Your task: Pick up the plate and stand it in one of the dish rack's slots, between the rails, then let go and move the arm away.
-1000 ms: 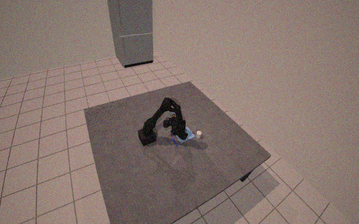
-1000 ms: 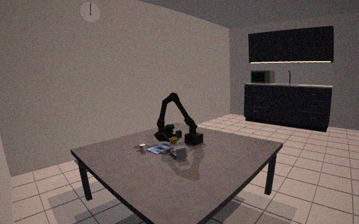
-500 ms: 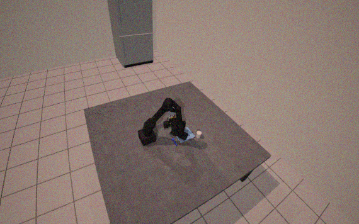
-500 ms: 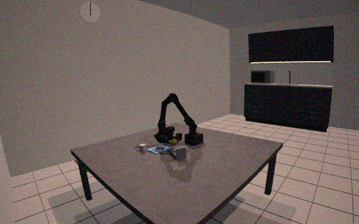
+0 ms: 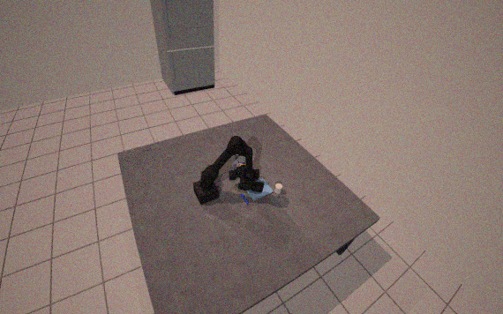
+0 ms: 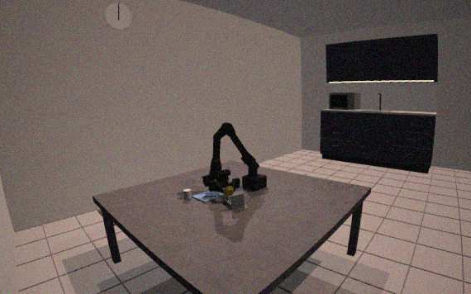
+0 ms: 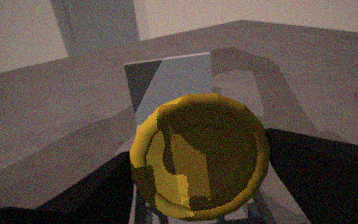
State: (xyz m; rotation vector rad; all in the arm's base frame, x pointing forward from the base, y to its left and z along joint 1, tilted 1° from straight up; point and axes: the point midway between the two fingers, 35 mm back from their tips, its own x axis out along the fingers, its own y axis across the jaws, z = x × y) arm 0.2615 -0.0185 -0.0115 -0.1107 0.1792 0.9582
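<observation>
The grey dish rack lies 4 cm to the left of my gripper tip, 4 cm below it and 2 cm ahead of it. Round my gripper tip: yellow plate: 1 cm to the right; then mat: 16 cm to the right, 6 cm below; then pale cup: 25 cm to the right, 8 cm ahead, 4 cm below.
</observation>
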